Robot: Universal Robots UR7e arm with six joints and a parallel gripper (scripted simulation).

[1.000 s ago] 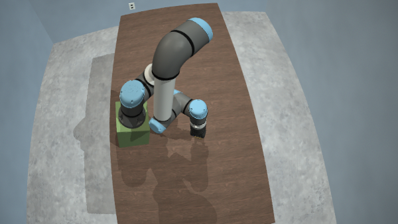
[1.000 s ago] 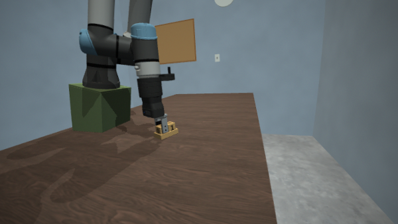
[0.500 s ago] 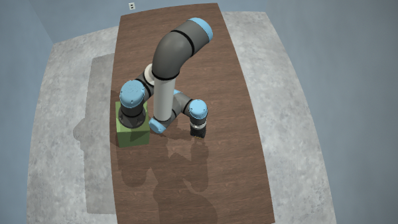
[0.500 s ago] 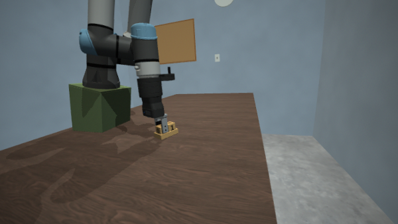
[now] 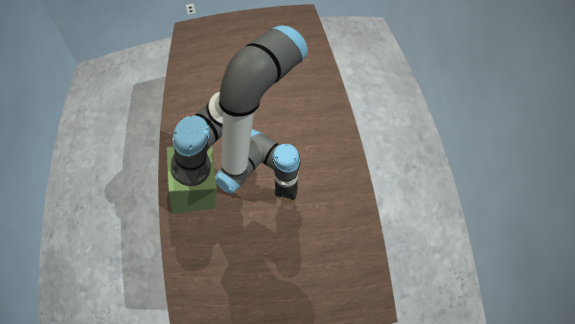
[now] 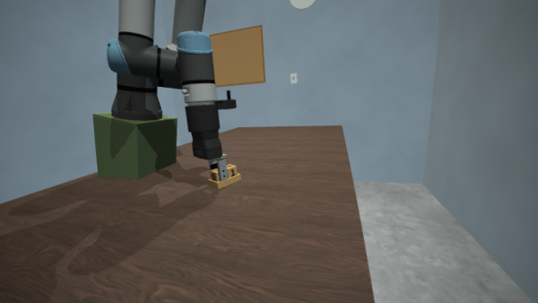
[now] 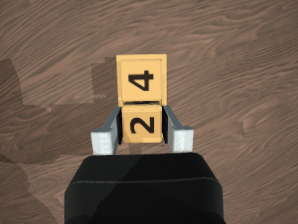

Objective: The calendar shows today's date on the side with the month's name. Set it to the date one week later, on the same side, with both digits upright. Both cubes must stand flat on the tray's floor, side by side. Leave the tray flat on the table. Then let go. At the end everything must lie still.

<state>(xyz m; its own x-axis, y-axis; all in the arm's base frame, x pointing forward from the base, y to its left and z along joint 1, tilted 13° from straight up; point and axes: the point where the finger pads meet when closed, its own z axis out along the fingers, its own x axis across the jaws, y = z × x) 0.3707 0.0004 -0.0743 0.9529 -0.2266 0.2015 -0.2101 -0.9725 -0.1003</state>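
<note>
My gripper is now 20 mm to the right of the wooden calendar tray and 30 mm above it. From my hand the other things lie so: wooden cube: 10 mm ahead, 30 mm to the left, 10 mm below.
</note>
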